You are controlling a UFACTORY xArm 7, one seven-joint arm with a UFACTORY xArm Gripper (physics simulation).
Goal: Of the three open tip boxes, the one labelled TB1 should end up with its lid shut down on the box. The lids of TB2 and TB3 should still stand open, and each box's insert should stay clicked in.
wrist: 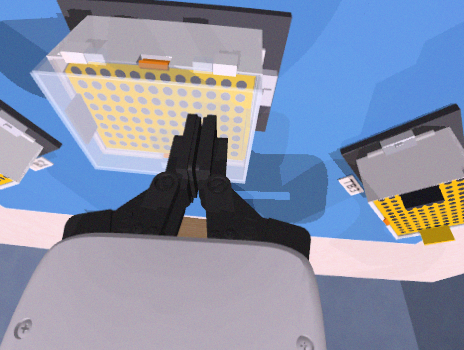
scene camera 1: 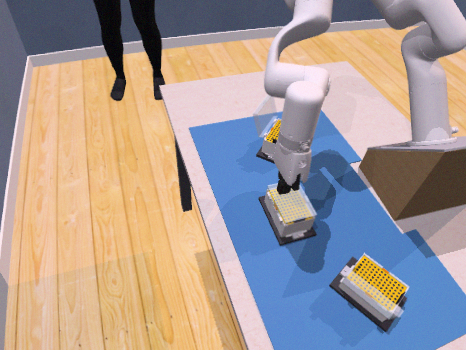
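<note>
The middle tip box has its clear lid lying over the yellow insert; whether it is fully down I cannot tell. Its label does not show, so I cannot confirm it is TB1. My gripper is shut and empty, its fingertips over the lid near the edge on the arm's side; contact is unclear. The box labelled TB3 has its lid standing open in the scene view. The third box has an unreadable label and its yellow insert is in place.
The boxes sit on dark bases on a blue mat. TB3 is at the far end, partly behind the arm, and the third box is at the near right. A brown block stands under the arm's base to the right.
</note>
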